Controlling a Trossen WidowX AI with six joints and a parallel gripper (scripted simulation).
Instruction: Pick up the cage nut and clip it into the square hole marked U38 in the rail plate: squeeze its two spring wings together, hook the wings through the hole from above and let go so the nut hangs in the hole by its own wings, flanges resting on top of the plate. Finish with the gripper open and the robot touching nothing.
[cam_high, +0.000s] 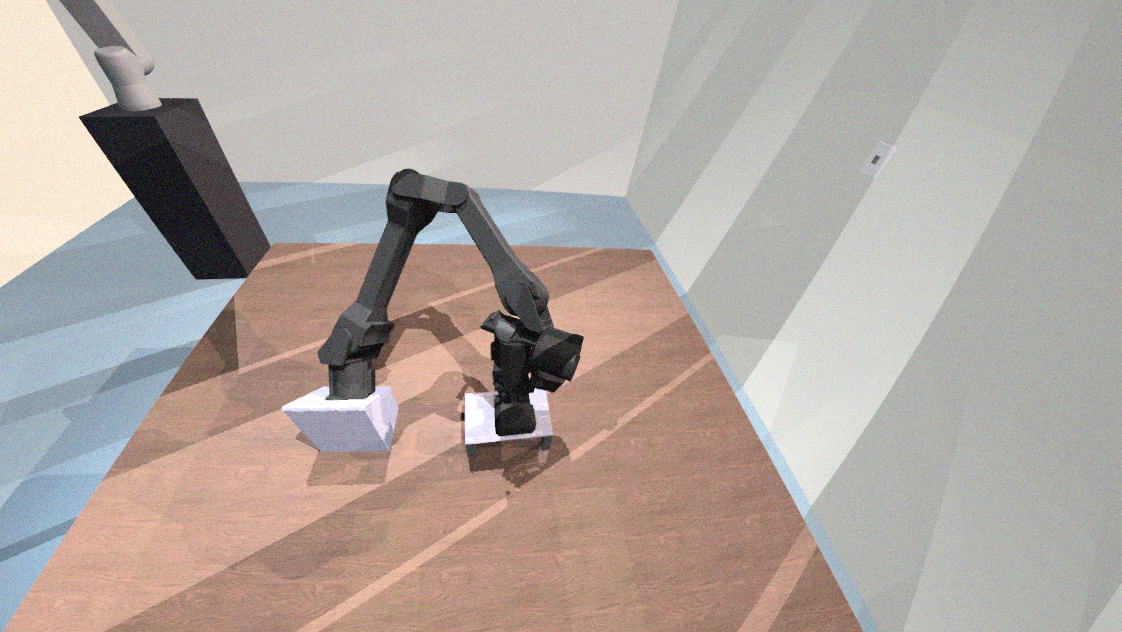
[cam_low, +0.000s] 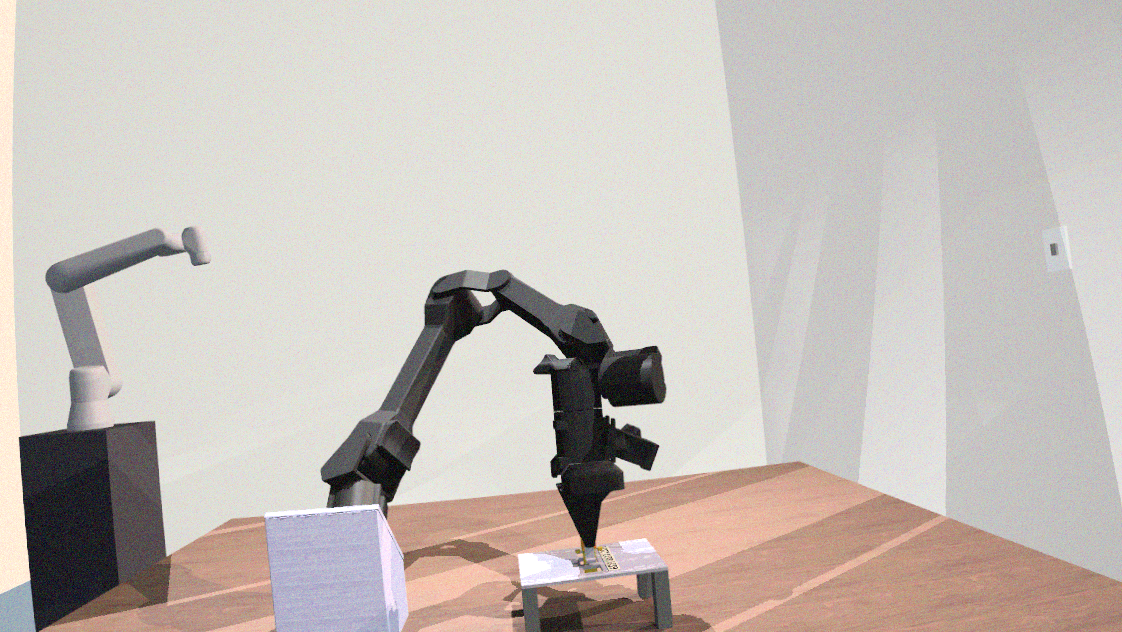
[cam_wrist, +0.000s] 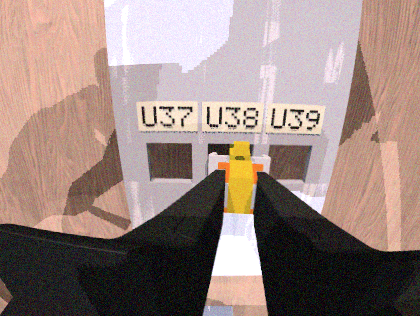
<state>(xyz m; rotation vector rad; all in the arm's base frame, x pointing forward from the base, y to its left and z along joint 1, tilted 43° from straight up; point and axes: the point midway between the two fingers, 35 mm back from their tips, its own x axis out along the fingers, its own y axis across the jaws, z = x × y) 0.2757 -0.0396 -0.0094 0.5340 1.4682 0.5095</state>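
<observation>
My gripper tip is now 10 mm above the cage nut.
</observation>
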